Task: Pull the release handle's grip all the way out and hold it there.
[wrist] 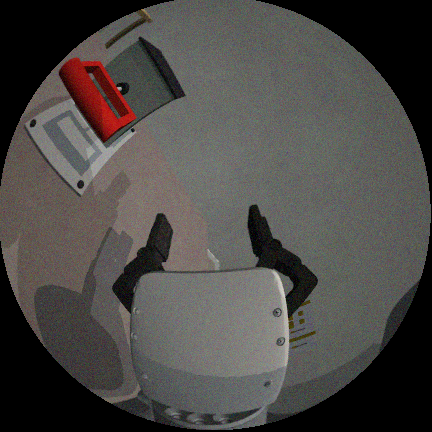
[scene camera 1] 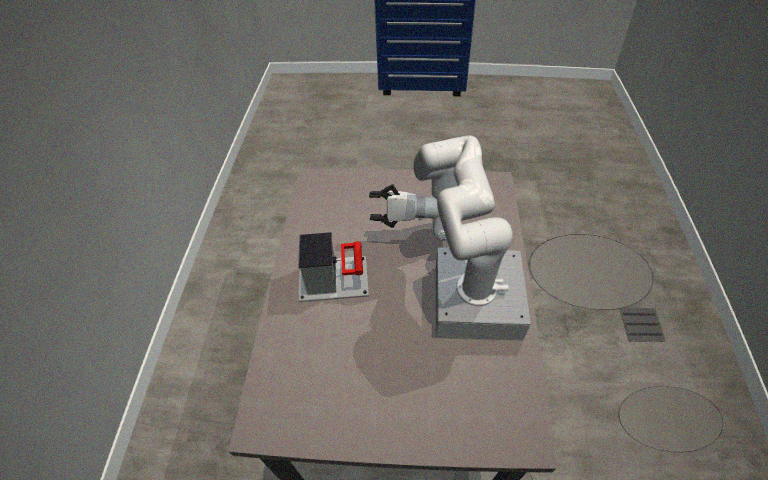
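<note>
The release handle's red grip [scene camera 1: 357, 258] [wrist: 89, 101] is a bar on a rectangular frame. It stands in front of a dark grey box [scene camera 1: 318, 278] [wrist: 140, 75], above a light base plate [scene camera 1: 360, 291] [wrist: 42, 129] with dark screws. A short rod shows between the grip and the box. My gripper [scene camera 1: 374, 206] [wrist: 206, 218] is open with nothing between its fingers. In the scene view it is raised above the table, behind and to the right of the grip and apart from it. In the wrist view the grip is at the upper left, beyond the fingertips.
The table [scene camera 1: 396, 418] carries the handle unit on its left and my arm's metal base block [scene camera 1: 481, 330] on its right. A blue drawer cabinet [scene camera 1: 423, 50] stands against the back wall. My arm's shadow falls on the table between the base block and the handle unit.
</note>
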